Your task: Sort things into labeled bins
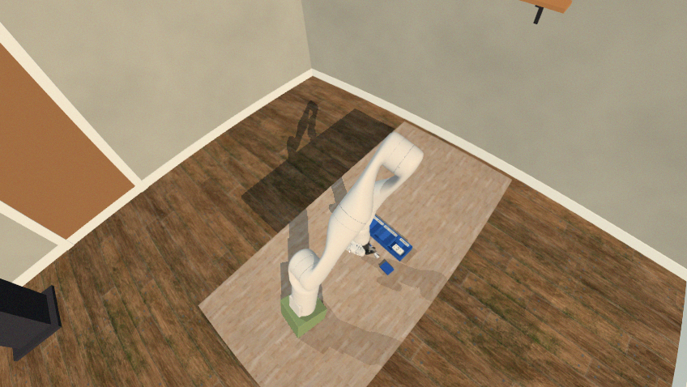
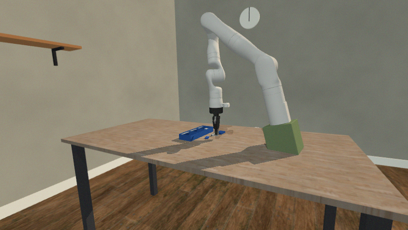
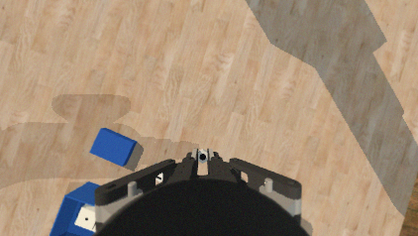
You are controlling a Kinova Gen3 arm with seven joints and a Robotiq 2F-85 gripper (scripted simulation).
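Now: the flat blue block 130 mm to the right of my hand, 40 mm below it and 40 mm ahead of it. Round my hand: grey ring (20 mm below); white tile (140 mm ahead, 110 mm to the right, 30 mm below).
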